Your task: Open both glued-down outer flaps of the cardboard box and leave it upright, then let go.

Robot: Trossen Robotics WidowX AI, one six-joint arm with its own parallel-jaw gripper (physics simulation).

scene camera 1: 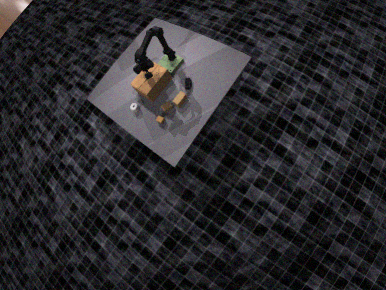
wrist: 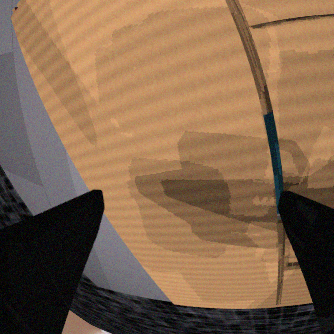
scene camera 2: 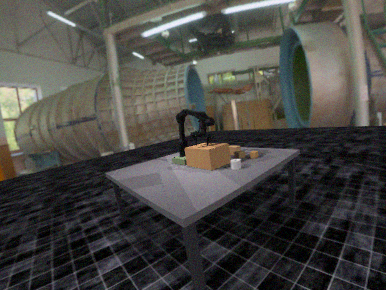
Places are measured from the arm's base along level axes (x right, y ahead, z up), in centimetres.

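Pixels of known places: gripper, fingertip midpoint: point(scene camera 1: 145, 73) point(wrist: 194, 200) point(scene camera 2: 201, 146); arm's base, link origin: point(scene camera 1: 172, 58) point(scene camera 2: 183, 155).
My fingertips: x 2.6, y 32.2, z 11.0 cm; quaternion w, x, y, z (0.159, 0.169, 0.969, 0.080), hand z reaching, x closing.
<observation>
For each thing: its top centre in the pictures, then the offset to it from my fingertips. Level surfaces: height alone.
- cardboard box, top centre: point(wrist: 279, 192) point(scene camera 2: 205, 145) point(scene camera 1: 148, 76) dx -4.0, dy +0.6, dz -0.6 cm
- teal strip, top centre: point(wrist: 276, 172) dx -4.0, dy +0.6, dz -2.3 cm
- white roll, top centre: point(scene camera 2: 235, 160) point(scene camera 1: 133, 106) dx -4.4, dy +29.7, dz -10.1 cm
- black object, top centre: point(scene camera 1: 187, 82) dx -32.4, dy -17.7, dz -12.8 cm
- grey table, surface height: dz -16.2 cm
The cardboard box point(scene camera 1: 159, 89) point(scene camera 2: 206, 157) point(wrist: 150, 90) stands upright on the table. Its two outer flaps lie about flat across the top and meet at a narrow dark seam, with a teal strip point(wrist: 272, 142) showing in part of it. My gripper point(scene camera 1: 148, 75) point(scene camera 2: 209, 144) point(wrist: 194, 200) is open and empty, low over the box top. In the wrist view the left fingertip overlaps the box's left edge and the right fingertip overlaps the seam by the teal strip's lower end. Whether either fingertip touches the cardboard is hard to tell.
The arm's green base point(scene camera 1: 171, 63) point(scene camera 2: 178, 160) adjoins the box's far end. A white roll point(scene camera 1: 134, 107) point(scene camera 2: 235, 163) stands beside the box. Small tan blocks point(scene camera 1: 179, 99) point(scene camera 1: 160, 119) point(scene camera 2: 254, 154) and a black object point(scene camera 1: 188, 83) lie on the grey table point(scene camera 1: 215, 60) point(scene camera 2: 165, 200).
</observation>
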